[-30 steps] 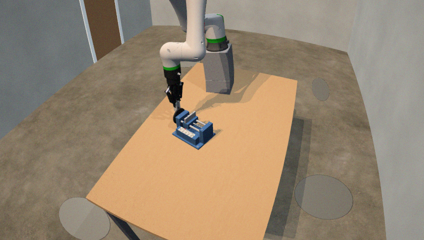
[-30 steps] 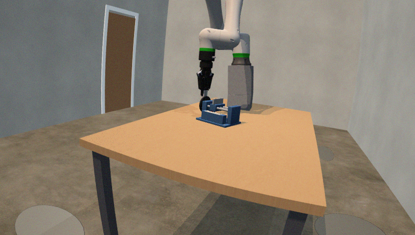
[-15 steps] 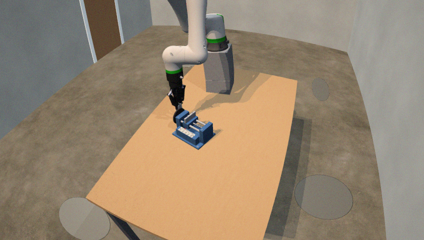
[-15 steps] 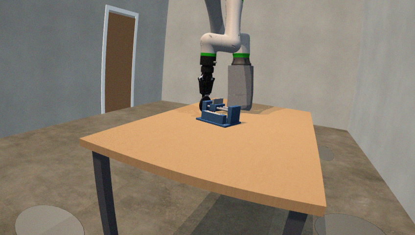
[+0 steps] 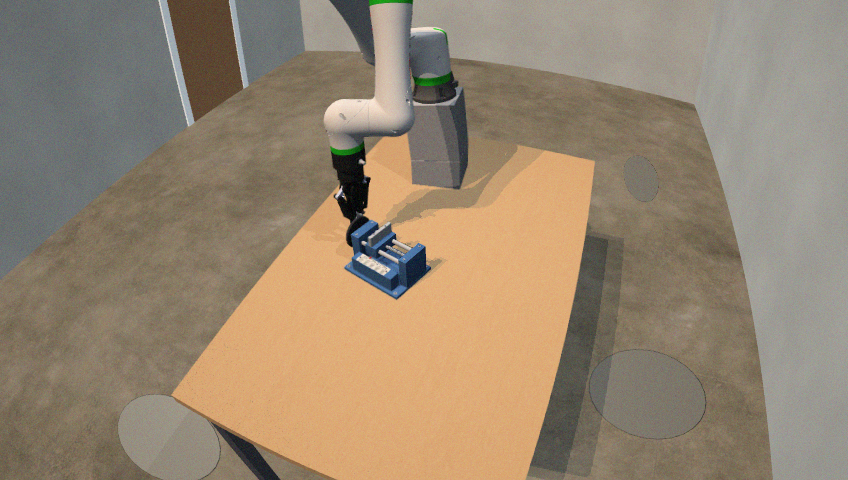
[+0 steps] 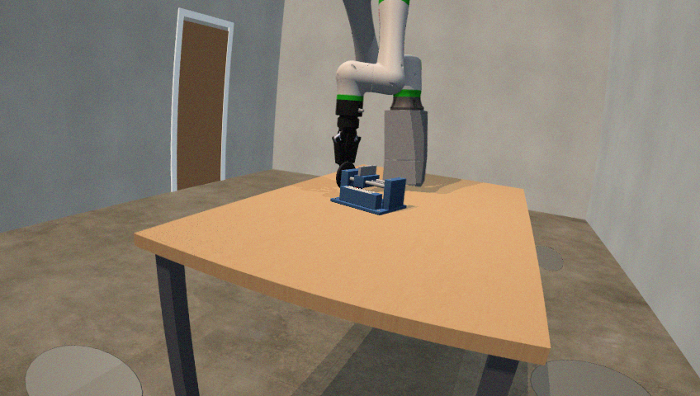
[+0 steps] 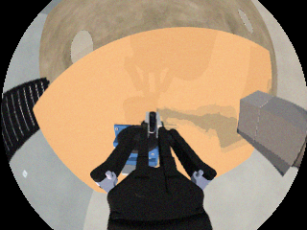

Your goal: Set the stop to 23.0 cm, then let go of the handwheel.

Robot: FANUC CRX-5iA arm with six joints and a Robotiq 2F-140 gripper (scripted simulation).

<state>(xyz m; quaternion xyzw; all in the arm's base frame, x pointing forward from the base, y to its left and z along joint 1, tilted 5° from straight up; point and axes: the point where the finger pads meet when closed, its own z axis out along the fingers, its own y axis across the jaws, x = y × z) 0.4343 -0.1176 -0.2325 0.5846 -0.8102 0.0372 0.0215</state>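
My gripper is now 10 mm short of the black handwheel, 20 mm to the right of it and 10 mm above it. The rest, counted from my hand: grey stop plate 80 mm ahead, 100 mm to the left, 20 mm above.
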